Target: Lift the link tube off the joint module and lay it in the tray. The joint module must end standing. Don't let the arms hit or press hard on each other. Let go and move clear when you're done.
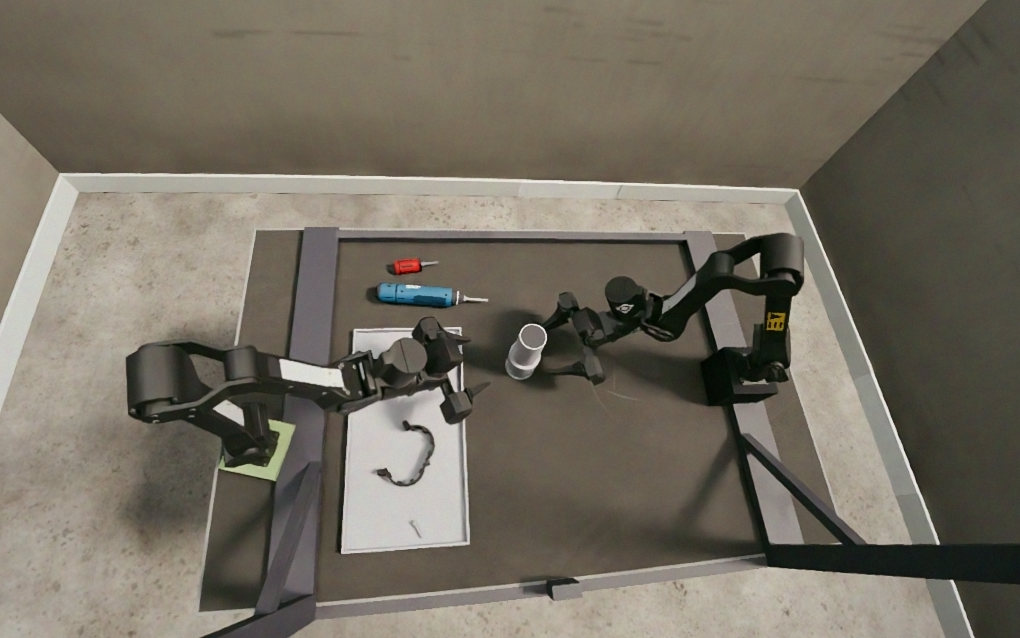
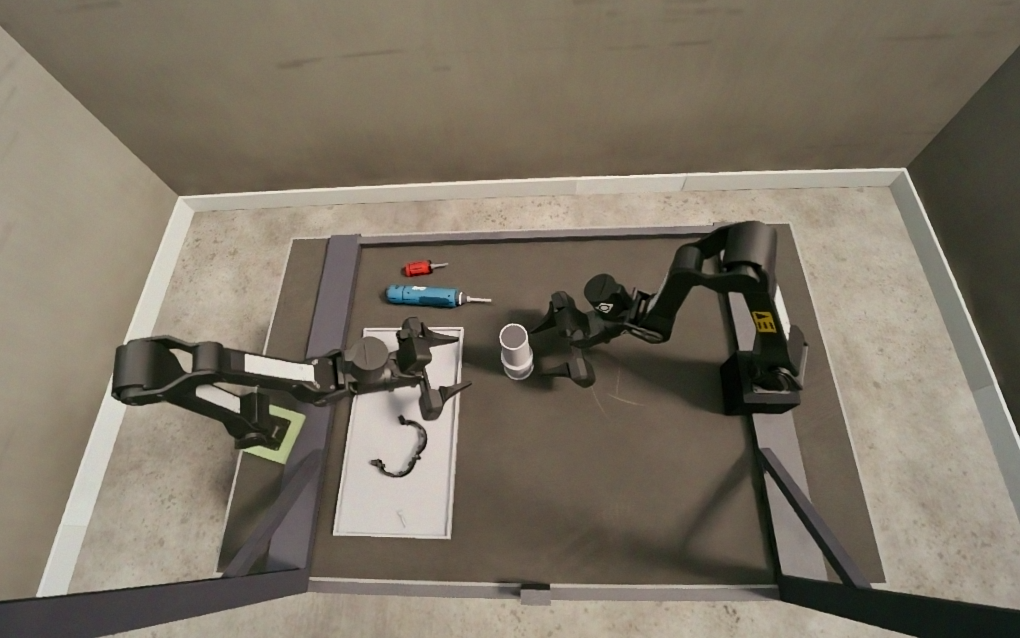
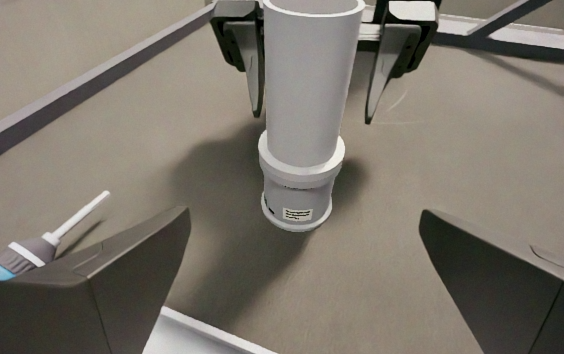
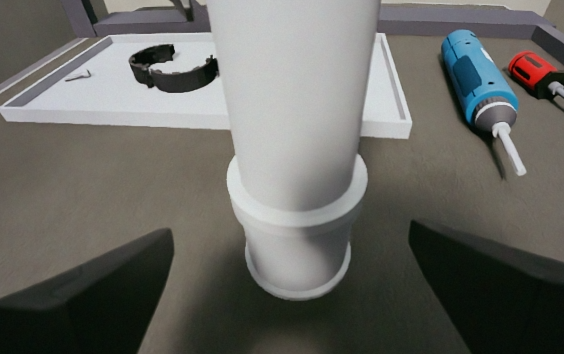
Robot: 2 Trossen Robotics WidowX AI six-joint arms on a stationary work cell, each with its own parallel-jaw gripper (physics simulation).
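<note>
The white link tube stands upright on the joint module, which stands on the table. My left gripper is open and empty, to the left of the tube, over the tray's right edge. My right gripper is open, close at the tube's right side, with its fingertips pointing towards it. The white tray lies left of the module.
A dark curved clamp band and a small pin lie in the tray. A blue driver and a red screwdriver lie behind it.
</note>
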